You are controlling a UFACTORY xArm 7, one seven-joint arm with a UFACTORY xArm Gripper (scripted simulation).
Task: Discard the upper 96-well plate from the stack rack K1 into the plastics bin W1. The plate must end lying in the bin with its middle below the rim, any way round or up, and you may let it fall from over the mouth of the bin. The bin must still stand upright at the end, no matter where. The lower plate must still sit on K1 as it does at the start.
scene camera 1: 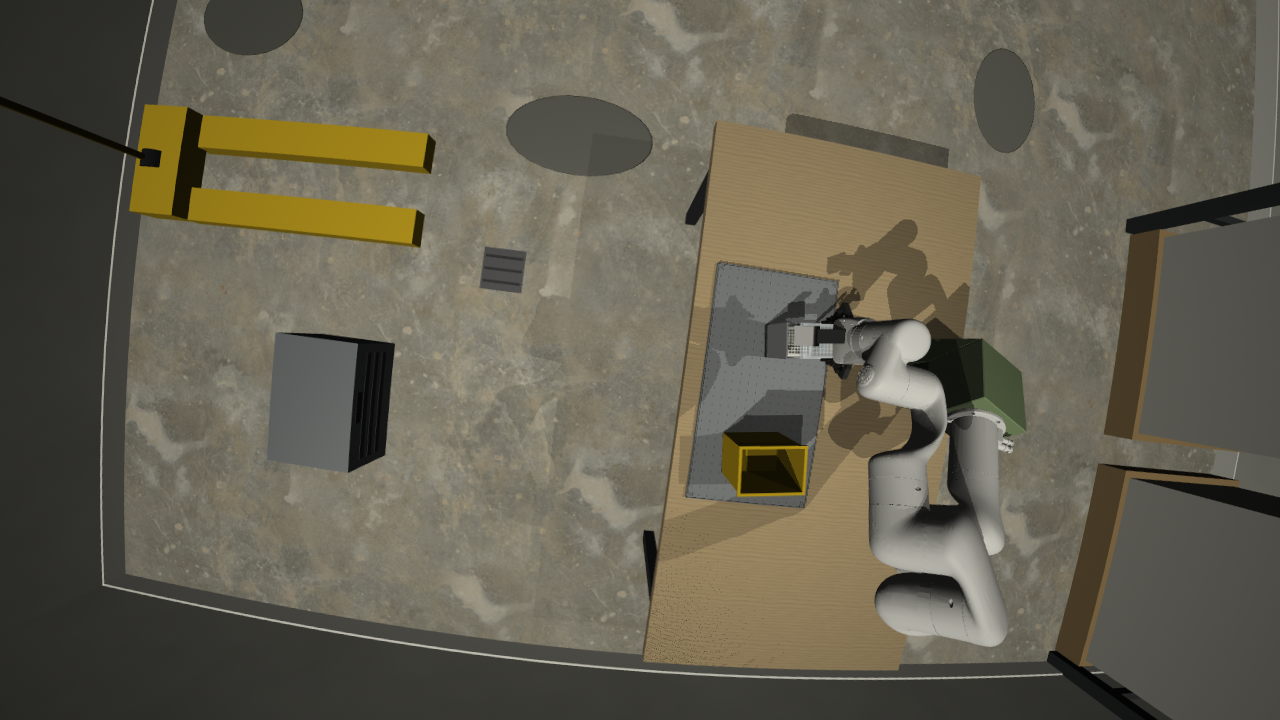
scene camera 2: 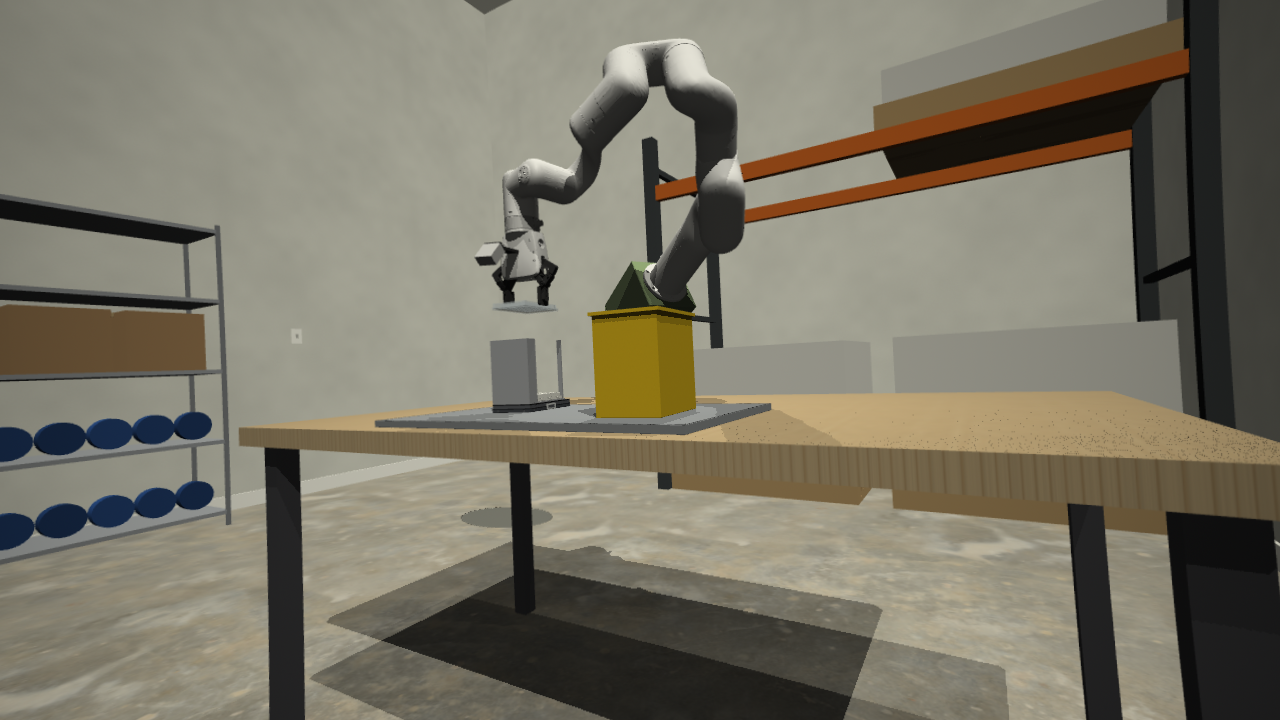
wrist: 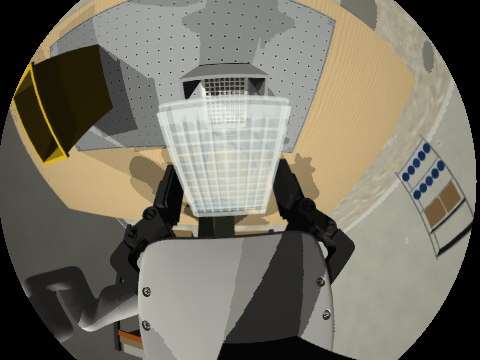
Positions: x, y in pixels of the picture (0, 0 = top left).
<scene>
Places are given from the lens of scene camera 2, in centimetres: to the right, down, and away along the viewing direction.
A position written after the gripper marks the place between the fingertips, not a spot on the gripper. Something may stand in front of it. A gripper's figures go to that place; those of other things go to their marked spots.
gripper (scene camera 2: 526, 307): -25, -12, 123
yellow plastics bin W1 (scene camera 2: 643, 357): 1, 0, 90
</scene>
